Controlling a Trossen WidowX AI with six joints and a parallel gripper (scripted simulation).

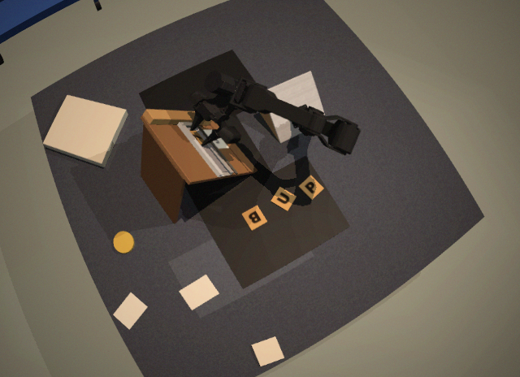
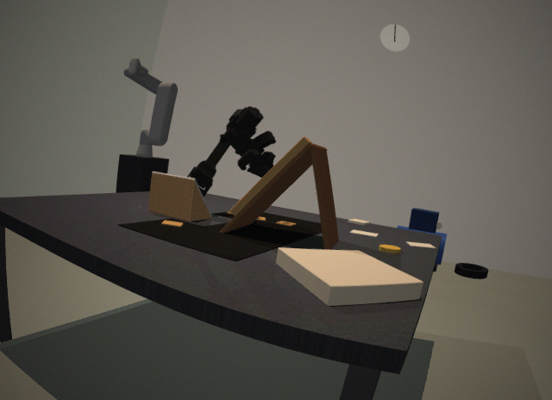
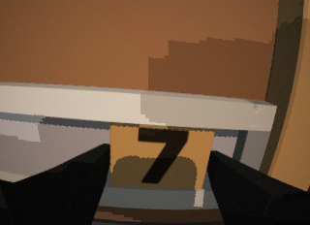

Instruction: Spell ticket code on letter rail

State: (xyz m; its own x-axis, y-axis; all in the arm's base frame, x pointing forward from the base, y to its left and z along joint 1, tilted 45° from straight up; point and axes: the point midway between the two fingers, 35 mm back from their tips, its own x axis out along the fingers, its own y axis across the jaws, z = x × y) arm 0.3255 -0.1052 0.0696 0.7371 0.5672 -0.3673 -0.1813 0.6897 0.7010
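My gripper tip is now 80 mm above the white ticket, 60 mm past it and 10 mm to the left of it. Round my gripper tip: dark mat 160 mm below, 140 mm behind, 30 mm to the left; then letter tile right at my gripper tip; then yellow disc 340 mm ahead, 150 mm below, 140 mm to the left.
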